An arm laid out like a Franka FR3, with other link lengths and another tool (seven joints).
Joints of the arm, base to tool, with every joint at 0 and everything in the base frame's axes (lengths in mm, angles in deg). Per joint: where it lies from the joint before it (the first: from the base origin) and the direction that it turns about. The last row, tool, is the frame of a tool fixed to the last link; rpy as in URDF.
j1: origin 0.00 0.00 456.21 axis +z
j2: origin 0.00 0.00 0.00 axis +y
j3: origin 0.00 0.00 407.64 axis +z
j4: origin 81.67 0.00 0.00 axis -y
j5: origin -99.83 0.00 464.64 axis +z
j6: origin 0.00 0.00 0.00 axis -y
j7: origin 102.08 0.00 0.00 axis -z
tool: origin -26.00 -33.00 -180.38 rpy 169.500 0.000 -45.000
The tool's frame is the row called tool.
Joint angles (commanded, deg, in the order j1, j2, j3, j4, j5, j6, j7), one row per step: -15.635, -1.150, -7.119, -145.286, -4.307, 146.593, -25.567; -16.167, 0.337, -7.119, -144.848, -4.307, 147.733, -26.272; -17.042, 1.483, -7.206, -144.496, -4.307, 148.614, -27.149; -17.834, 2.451, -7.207, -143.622, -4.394, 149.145, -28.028; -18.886, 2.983, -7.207, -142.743, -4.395, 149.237, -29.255; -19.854, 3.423, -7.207, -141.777, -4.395, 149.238, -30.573; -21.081, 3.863, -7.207, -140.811, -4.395, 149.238, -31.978
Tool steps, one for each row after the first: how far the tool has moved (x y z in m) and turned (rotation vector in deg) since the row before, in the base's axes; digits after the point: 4 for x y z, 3 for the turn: 0.0028, -0.0066, -0.0081, -0.162, -0.008, 0.220; -0.0002, -0.0099, -0.0062, -0.142, 0.000, -0.047; 0.0039, -0.0102, -0.0012, -0.334, -0.292, 0.185; 0.0020, -0.0124, 0.0021, -0.288, -0.292, 0.182; 0.0028, -0.0121, 0.0035, -0.339, -0.356, 0.352; 0.0011, -0.0145, 0.0036, -0.359, -0.335, 0.180
